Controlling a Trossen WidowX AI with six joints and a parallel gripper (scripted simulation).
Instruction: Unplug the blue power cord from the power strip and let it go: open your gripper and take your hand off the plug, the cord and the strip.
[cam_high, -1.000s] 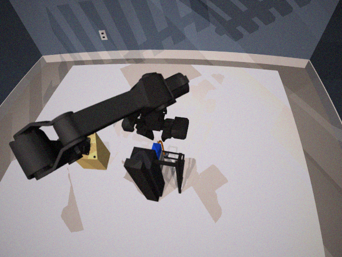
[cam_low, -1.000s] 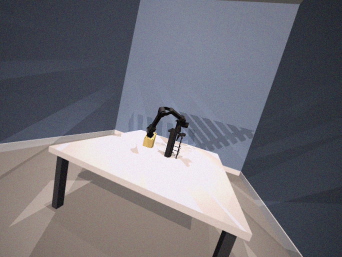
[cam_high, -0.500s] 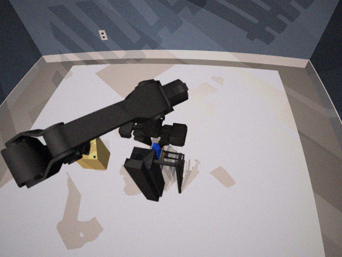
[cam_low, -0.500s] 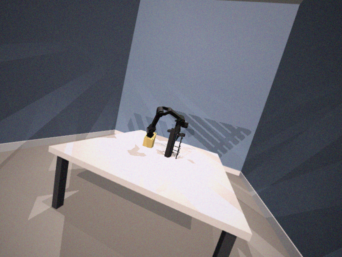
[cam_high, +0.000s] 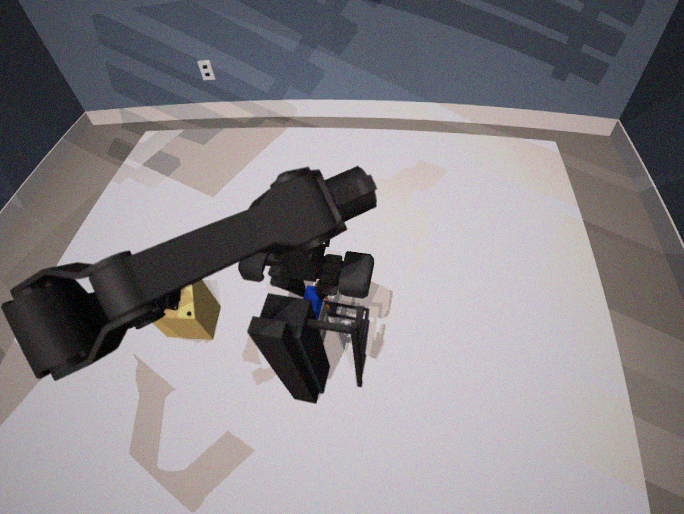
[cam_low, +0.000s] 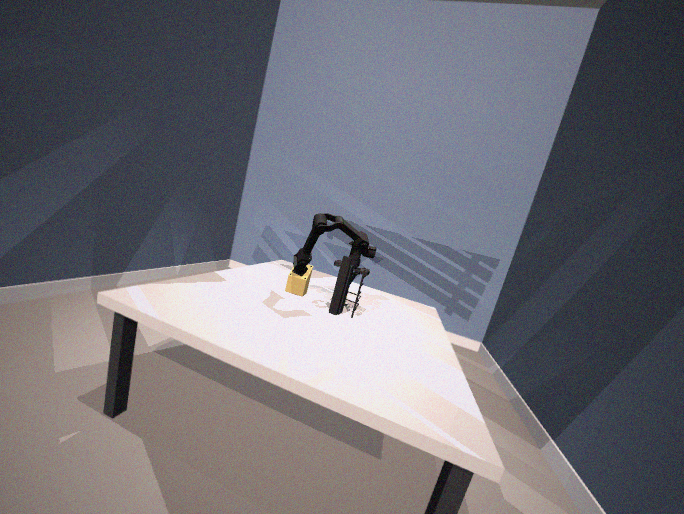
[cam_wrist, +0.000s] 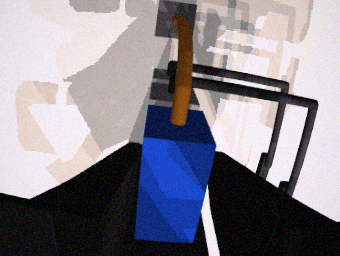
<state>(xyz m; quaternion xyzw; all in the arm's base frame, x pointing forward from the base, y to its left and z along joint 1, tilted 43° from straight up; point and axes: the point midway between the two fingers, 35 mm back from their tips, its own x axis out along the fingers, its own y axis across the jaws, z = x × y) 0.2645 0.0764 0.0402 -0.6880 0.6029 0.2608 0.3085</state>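
The blue plug lies 3 cm to the right of my gripper tip.
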